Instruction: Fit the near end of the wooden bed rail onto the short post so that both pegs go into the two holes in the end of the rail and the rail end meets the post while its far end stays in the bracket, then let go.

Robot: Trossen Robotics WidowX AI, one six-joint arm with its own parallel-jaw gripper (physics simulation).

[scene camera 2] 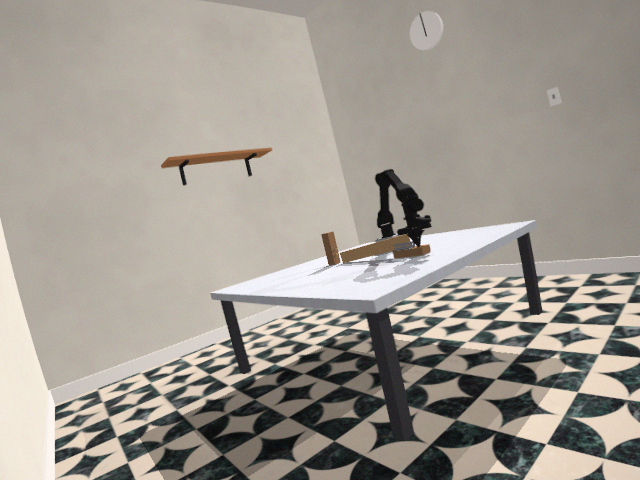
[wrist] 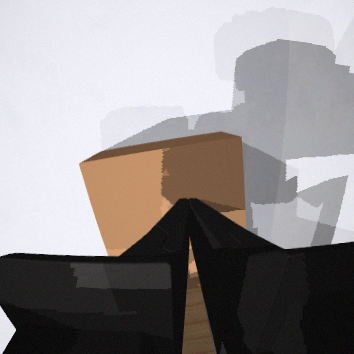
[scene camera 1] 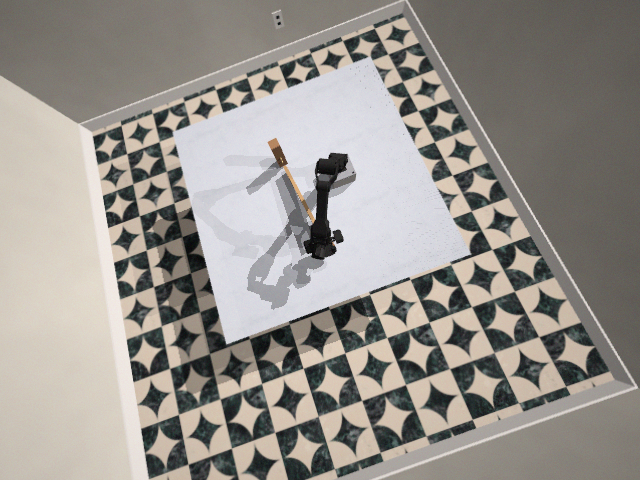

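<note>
The short post stands upright, with small pale marks low on its rail-facing side where the pegs are. The wooden rail runs lengthwise from beside the post toward the arm. In scene camera 2 a narrow gap shows between its near end and the post. Its other end is at the low brown bracket block, partly hidden by the arm. My gripper is shut and empty, tips down close over the bracket block; contact cannot be told. The rail's holes do not show.
The black arm reaches from its grey base on the white table, alongside the rail. Arm shadows fall across the tabletop. A wall shelf hangs away from the table.
</note>
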